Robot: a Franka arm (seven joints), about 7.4 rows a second.
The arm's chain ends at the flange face. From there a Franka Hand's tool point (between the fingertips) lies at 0.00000 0.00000 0.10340 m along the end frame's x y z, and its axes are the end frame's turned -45 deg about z.
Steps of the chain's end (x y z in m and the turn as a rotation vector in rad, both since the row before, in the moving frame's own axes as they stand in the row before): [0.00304 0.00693 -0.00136 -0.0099 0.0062 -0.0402]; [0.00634 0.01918 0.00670 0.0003 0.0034 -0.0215]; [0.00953 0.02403 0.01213 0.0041 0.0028 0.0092]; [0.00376 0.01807 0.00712 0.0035 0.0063 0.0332]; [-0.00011 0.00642 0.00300 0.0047 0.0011 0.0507]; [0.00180 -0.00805 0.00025 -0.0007 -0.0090 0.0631]
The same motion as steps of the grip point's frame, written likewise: [-0.00300 0.00823 -0.00137 -0.0114 -0.0026 -0.0402]; [-0.00881 0.01827 0.00670 -0.0022 0.0026 -0.0215]; [-0.00975 0.02364 0.01213 0.0009 0.0049 0.0092]; [-0.00941 0.01565 0.00712 -0.0020 0.0069 0.0332]; [-0.00419 0.00421 0.00300 0.0025 0.0041 0.0507]; [0.00628 -0.00505 0.00025 0.0059 -0.0069 0.0631]
